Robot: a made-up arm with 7 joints. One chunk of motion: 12 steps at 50 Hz.
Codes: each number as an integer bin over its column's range. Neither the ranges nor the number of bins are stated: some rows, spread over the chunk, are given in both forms.
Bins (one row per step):
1: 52 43 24 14 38 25 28
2: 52 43 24 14 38 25 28
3: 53 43 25 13 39 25 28
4: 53 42 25 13 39 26 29
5: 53 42 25 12 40 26 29
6: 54 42 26 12 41 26 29
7: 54 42 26 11 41 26 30
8: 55 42 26 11 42 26 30
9: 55 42 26 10 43 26 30
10: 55 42 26 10 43 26 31
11: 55 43 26 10 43 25 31
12: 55 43 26 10 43 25 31
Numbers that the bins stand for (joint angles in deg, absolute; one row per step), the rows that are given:
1: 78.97 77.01 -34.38 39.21 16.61 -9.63 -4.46
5: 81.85 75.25 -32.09 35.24 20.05 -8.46 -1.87
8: 87.60 75.25 -29.80 33.26 23.49 -8.46 0.71
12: 87.60 77.01 -29.80 31.28 25.21 -9.63 3.29
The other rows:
2: 78.97 77.01 -34.38 39.21 16.61 -9.63 -4.46
3: 81.85 77.01 -32.09 37.23 18.33 -9.63 -4.46
4: 81.85 75.25 -32.09 37.23 18.33 -8.46 -1.87
6: 84.72 75.25 -29.80 35.24 21.77 -8.46 -1.87
7: 84.72 75.25 -29.80 33.26 21.77 -8.46 0.71
9: 87.60 75.25 -29.80 31.28 25.21 -8.46 0.71
10: 87.60 75.25 -29.80 31.28 25.21 -8.46 3.29
11: 87.60 77.01 -29.80 31.28 25.21 -9.63 3.29

